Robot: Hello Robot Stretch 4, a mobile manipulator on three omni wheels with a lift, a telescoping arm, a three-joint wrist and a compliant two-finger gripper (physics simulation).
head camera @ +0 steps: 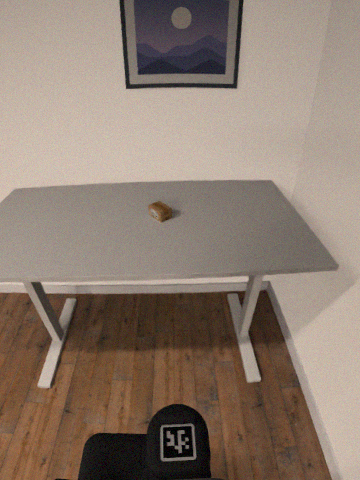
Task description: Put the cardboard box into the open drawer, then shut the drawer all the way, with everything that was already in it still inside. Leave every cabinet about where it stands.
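Frame: origin at the robot's base, x ahead, y left, z up, level; centimetres.
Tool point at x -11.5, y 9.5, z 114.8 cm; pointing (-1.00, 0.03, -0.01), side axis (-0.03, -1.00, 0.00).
A point is followed by its place in that frame.
A small brown cardboard box point(160, 211) @[y 3.7, x 106.8, z 97.2 cm] with a pale patch on its side sits on the grey table point(125, 250) @[y 16.7, x 87.3, z 92.3 cm], a little behind the middle of its top. The drawer and the cabinets do not show in this view. Black parts of the robot, one with a square black-and-white marker, show at the bottom edge, in front of the table. The gripper's fingers do not show.
The table stands on pale metal legs with long feet point(247, 357) @[y -45.6, x 92.4, z 0.7 cm] point(52, 360) @[y 77.0, x 93.8, z 0.8 cm] on a wooden plank floor point(150, 360) @[y 14.9, x 95.9, z -2.7 cm]. A wall point(330, 215) @[y -76.8, x 109.9, z 91.9 cm] runs along the right side. A framed picture point(181, 45) @[y -7.4, x 152.2, z 160.5 cm] hangs on the back wall.
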